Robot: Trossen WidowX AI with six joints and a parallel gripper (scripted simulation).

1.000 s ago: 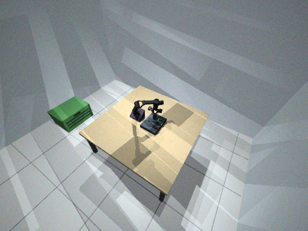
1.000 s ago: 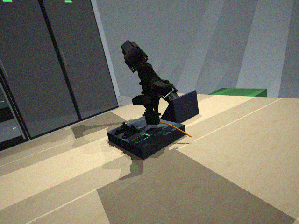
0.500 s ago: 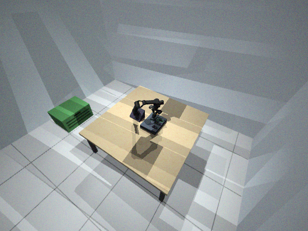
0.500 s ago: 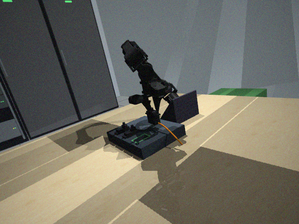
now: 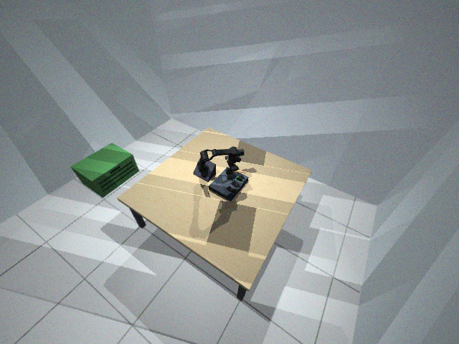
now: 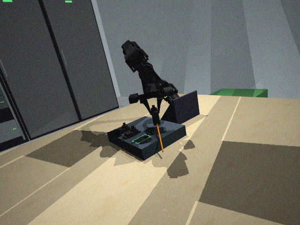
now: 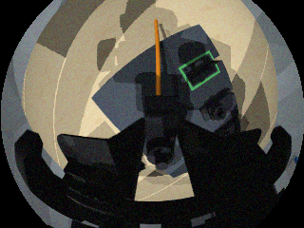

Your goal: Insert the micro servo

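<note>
Now: the dark robot deck 100 mm below my gripper tip, 70 mm to the right of it and 10 mm behind it.
</note>
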